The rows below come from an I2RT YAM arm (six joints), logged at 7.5 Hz.
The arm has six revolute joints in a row. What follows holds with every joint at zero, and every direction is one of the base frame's.
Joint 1 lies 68 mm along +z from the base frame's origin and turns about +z.
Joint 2 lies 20 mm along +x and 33.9 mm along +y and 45.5 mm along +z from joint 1 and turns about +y.
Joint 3 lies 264 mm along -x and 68.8 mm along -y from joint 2 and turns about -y.
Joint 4 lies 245 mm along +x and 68.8 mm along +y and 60 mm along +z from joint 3 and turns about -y.
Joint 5 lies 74 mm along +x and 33.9 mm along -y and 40.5 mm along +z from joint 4 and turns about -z.
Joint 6 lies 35.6 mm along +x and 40.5 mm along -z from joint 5 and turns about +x.
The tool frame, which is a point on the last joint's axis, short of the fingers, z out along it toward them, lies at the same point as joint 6; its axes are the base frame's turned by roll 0, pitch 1.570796 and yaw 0 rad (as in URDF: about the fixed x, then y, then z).
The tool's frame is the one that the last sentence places.
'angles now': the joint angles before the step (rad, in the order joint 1, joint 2, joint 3, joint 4, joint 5, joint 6). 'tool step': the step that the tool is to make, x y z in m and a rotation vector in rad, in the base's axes. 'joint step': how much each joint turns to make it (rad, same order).
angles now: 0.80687, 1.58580, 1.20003, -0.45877, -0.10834, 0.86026
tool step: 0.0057, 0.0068, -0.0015, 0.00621, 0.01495, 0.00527
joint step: 0.00019, 0.03579, 0.03233, -0.00168, -0.01467, 0.00623
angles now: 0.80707, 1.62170, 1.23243, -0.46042, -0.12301, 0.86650
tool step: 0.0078, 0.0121, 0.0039, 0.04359, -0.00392, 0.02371
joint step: 0.00423, 0.04240, 0.05051, 0.02670, -0.03326, 0.00397
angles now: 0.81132, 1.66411, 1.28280, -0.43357, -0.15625, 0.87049
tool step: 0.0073, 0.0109, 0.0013, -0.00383, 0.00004, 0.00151
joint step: 0.00626, 0.04862, 0.06069, -0.01463, 0.00515, 0.00170
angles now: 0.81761, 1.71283, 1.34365, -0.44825, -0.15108, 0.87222
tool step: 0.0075, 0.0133, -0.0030, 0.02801, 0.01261, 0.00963
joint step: 0.00717, 0.05398, 0.04674, 0.02205, -0.02221, 0.01797
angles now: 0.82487, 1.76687, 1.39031, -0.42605, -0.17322, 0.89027
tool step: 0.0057, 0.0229, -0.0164, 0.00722, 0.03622, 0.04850
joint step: 0.02382, 0.09391, 0.05670, 0.01908, -0.04000, 0.00401
